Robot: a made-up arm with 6 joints.
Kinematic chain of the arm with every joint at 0, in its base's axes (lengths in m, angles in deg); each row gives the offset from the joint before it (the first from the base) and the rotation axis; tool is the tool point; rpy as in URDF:
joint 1: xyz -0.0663 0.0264 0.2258 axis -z
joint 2: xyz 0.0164 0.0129 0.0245 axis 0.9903 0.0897 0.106
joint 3: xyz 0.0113 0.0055 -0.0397 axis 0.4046 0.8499 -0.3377
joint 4: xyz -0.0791 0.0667 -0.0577 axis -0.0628 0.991 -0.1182
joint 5: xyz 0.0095 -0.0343 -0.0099 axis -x
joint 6: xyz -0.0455 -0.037 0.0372 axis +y
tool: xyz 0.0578 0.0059 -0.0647 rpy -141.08 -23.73 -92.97
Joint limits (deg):
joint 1: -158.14..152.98
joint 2: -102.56..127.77
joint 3: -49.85..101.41
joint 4: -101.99..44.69
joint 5: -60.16..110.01
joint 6: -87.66..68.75
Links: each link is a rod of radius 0.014 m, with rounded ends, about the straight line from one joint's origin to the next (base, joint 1, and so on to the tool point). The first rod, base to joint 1, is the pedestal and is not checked.
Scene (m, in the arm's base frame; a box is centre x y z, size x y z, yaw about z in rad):
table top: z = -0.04
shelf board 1: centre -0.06 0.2 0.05 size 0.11 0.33 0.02 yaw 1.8
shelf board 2: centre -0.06 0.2 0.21 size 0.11 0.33 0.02 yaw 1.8
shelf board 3: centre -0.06 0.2 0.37 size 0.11 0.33 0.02 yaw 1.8
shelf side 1: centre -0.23 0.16 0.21 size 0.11 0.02 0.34 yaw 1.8
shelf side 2: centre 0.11 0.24 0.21 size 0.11 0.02 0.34 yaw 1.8
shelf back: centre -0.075 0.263 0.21 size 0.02 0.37 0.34 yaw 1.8
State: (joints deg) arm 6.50 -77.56 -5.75 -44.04 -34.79 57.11
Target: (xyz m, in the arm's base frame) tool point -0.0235 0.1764 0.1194
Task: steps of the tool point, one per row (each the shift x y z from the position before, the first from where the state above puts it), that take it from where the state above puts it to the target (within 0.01 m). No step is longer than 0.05 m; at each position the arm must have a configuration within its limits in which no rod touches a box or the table.
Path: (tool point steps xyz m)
1: 0.0147 0.0171 -0.0071
2: 0.0115 0.0202 -0.0009
3: 0.0079 0.0239 0.0024
4: 0.0056 0.0285 0.0031
5: 0.0051 0.0332 0.0016
6: 0.0062 0.0371 -0.0015
7: 0.0081 0.0396 -0.0057
8: 0.0100 0.0400 -0.0100
9: 0.0102 0.0381 -0.0139
10: 0.0084 0.0347 -0.0165

